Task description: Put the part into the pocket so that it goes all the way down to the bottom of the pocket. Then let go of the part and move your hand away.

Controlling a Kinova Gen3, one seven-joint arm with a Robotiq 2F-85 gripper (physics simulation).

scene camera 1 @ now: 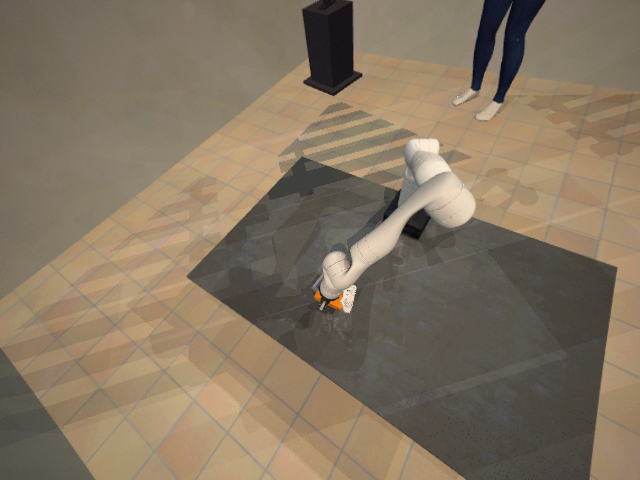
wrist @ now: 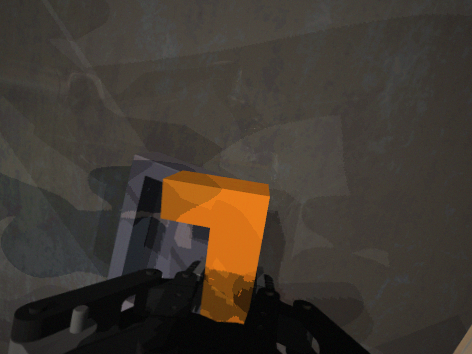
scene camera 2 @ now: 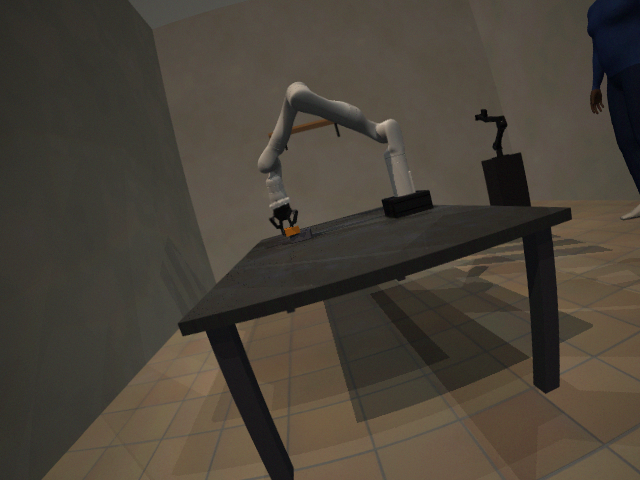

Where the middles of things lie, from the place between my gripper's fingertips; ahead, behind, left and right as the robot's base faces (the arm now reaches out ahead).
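Scene:
The orange L-shaped block [wrist: 235, 210] is 2 cm above my hand, 2 cm behind it and 1 cm to the left of it. As for the grey pocket block [wrist: 144, 240], I find it 2 cm below my hand and 2 cm to the right of it, while it is also 5 cm behind my hand.

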